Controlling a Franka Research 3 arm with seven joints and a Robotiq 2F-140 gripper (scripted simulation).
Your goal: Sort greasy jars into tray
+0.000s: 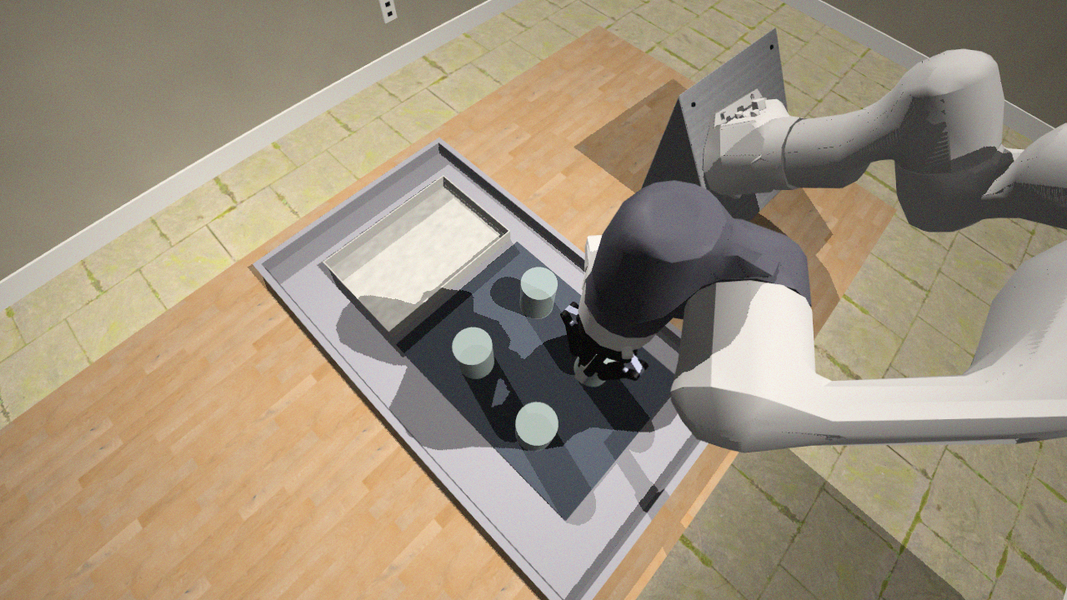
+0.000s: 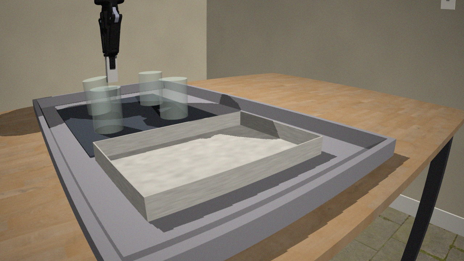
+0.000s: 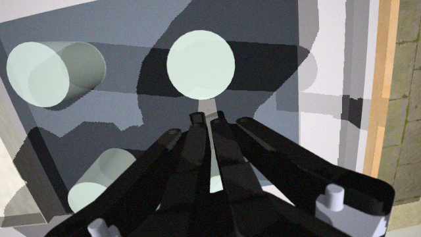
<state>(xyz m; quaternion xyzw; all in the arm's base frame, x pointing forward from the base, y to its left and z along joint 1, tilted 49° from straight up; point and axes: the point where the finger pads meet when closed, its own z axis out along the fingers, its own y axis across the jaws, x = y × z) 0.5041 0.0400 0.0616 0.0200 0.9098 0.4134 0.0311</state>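
The steel table top lies 180 mm to the right of my hand, 110 mm below it and 30 mm ahead of it. Round my hand: dark drying mat: 110 mm below, 80 mm to the right, 20 mm ahead; then tray: 400 mm to the right, 100 mm below, 10 mm ahead.
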